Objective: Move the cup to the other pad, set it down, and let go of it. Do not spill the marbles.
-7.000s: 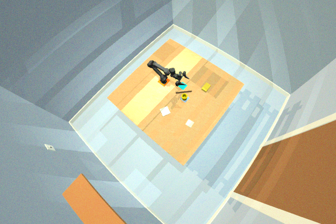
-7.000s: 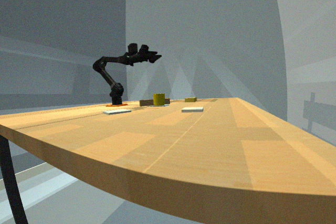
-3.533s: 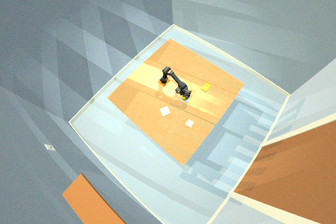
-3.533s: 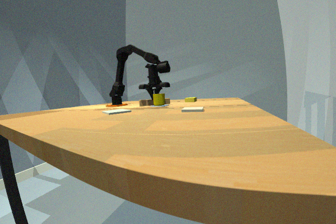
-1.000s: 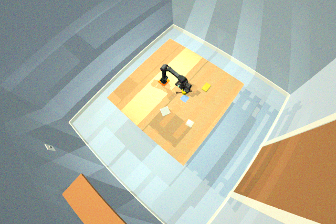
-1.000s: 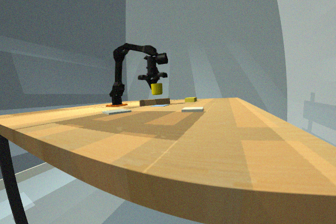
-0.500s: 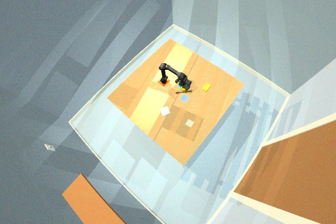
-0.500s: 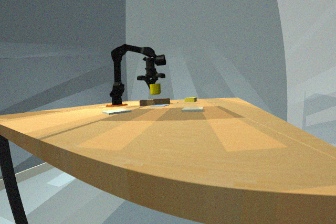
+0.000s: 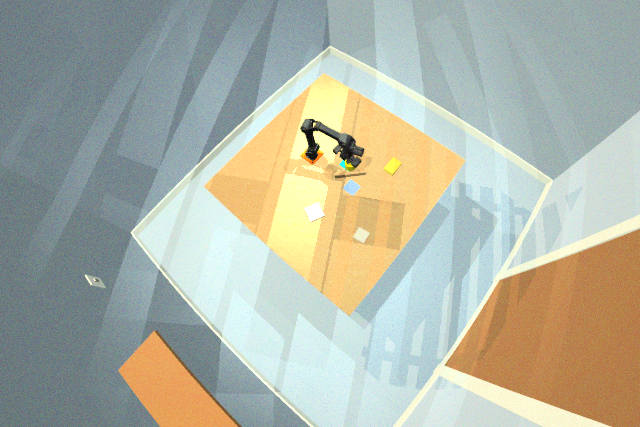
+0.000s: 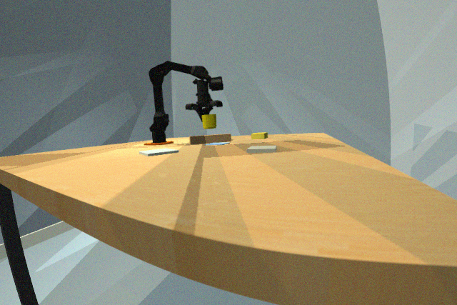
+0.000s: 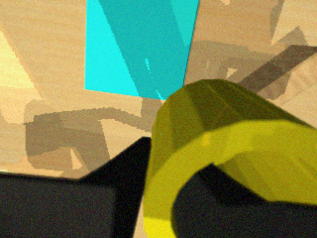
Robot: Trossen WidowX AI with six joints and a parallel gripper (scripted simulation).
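The brown bar is 4 cm ahead of my gripper tip, 3 cm to the right of it and 9 cm below it. Round my gripper tip: yellow cup 2 cm ahead; white tile 1 cm behind, 37 cm to the right, 10 cm below; blue pad 10 cm ahead, 10 cm to the right, 11 cm below.
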